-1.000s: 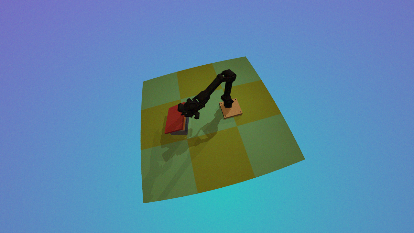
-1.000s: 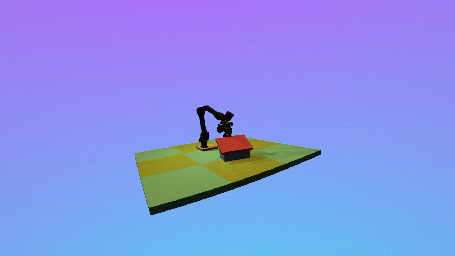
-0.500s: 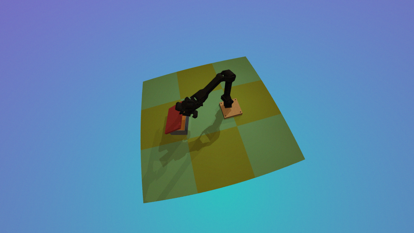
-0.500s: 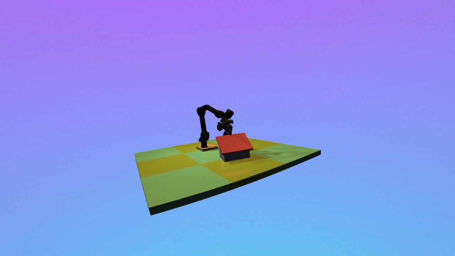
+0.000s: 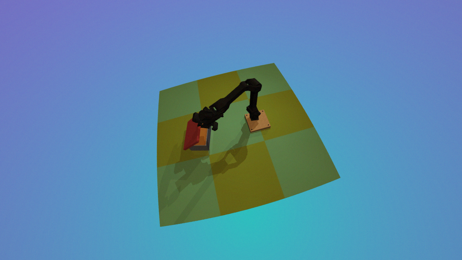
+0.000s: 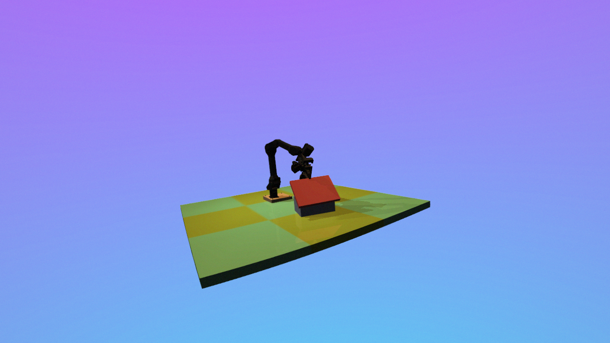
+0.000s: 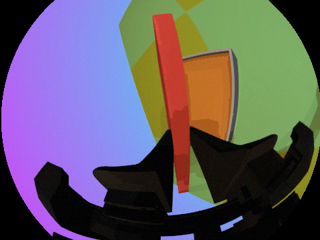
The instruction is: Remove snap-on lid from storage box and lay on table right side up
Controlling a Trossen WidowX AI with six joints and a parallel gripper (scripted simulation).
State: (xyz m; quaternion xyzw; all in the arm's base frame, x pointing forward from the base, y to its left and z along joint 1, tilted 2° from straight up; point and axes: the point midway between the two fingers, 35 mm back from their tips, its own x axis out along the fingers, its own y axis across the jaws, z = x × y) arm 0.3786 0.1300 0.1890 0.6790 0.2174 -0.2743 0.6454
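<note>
The red lid lies 7 cm ahead of my gripper tip and 5 cm below it. Round my gripper tip: storage box (3 cm ahead, 14 cm below).
</note>
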